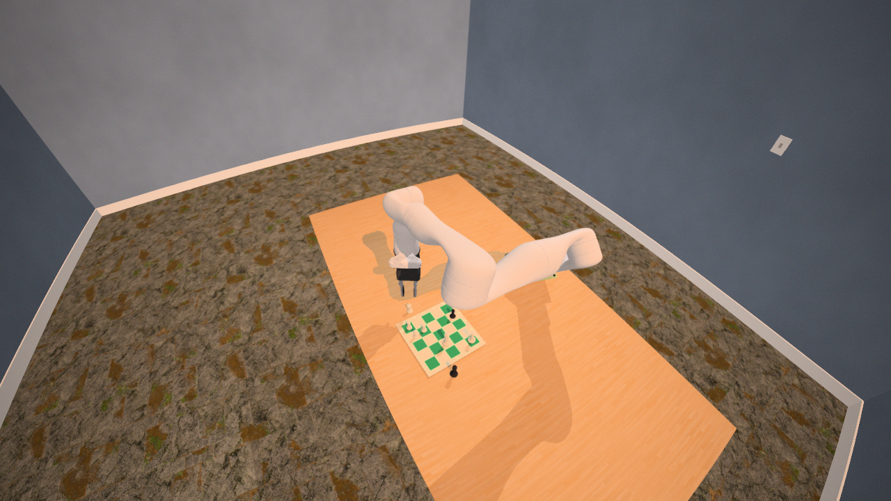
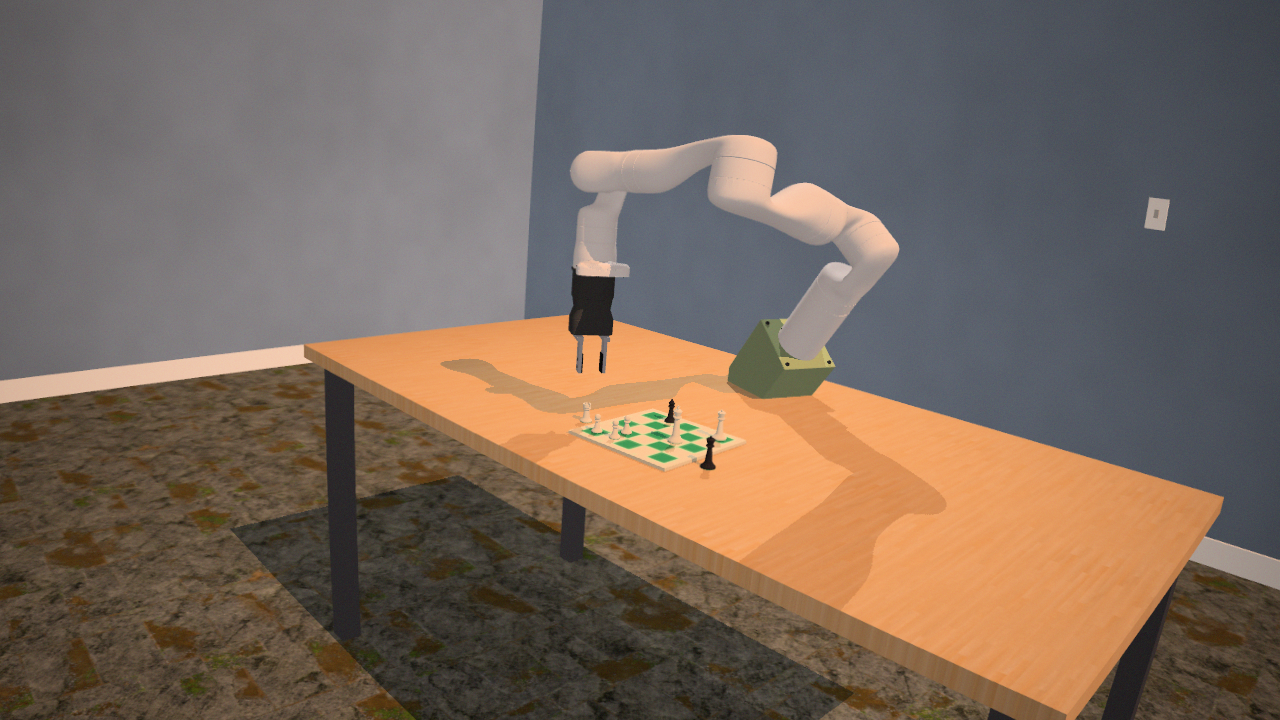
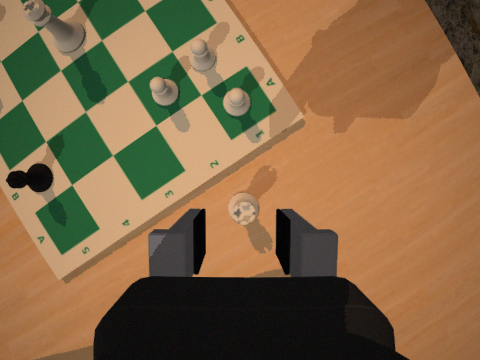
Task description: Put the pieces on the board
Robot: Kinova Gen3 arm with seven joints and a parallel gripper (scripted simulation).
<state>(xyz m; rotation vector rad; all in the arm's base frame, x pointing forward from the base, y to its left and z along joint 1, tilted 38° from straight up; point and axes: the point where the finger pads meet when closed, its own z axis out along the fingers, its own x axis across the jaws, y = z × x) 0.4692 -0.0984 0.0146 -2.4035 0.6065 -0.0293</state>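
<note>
My hand is 90 mm above the white rook. From my hand the other things lie so: white king 170 mm to the left, 70 mm below, 60 mm behind; then chessboard 130 mm to the left, 110 mm below, 60 mm behind; then black bishop 120 mm behind, 80 mm to the left, 80 mm below.
</note>
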